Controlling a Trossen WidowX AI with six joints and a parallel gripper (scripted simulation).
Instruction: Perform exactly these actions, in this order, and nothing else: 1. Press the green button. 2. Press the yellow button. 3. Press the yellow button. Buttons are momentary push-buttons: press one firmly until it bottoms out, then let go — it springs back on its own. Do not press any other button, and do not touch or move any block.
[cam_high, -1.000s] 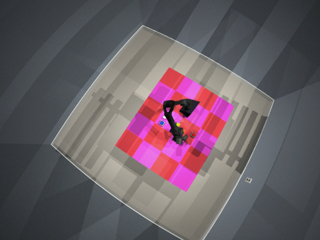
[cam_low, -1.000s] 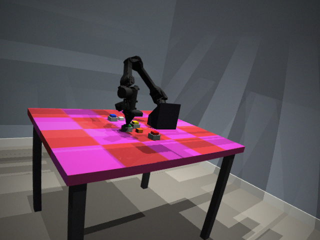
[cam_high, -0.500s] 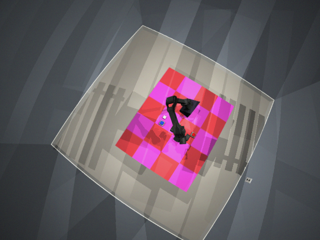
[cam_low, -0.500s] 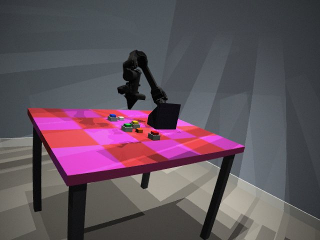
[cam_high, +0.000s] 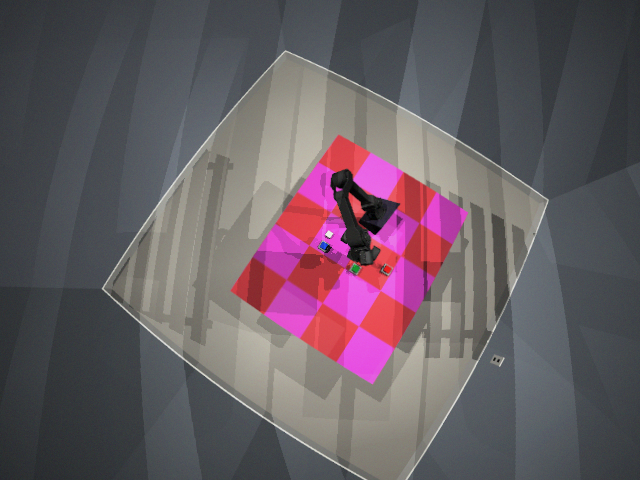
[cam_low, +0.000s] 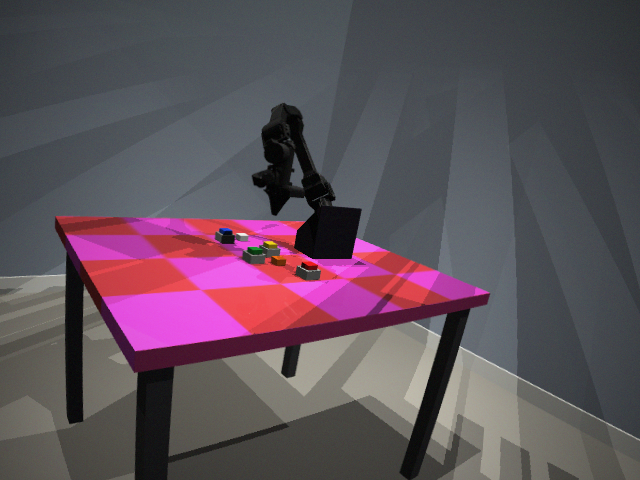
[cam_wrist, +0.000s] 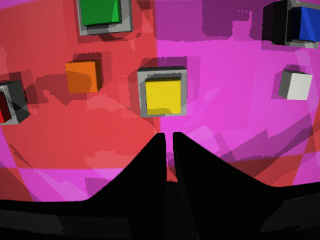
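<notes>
Right now my gripper tip is 9 cm above the yellow button. Also, from my gripper tip: orange block: 2 cm ahead, 8 cm to the left, 12 cm below; then green button: 9 cm ahead, 4 cm to the left, 9 cm below; then blue button: 5 cm ahead, 16 cm to the right, 9 cm below.
</notes>
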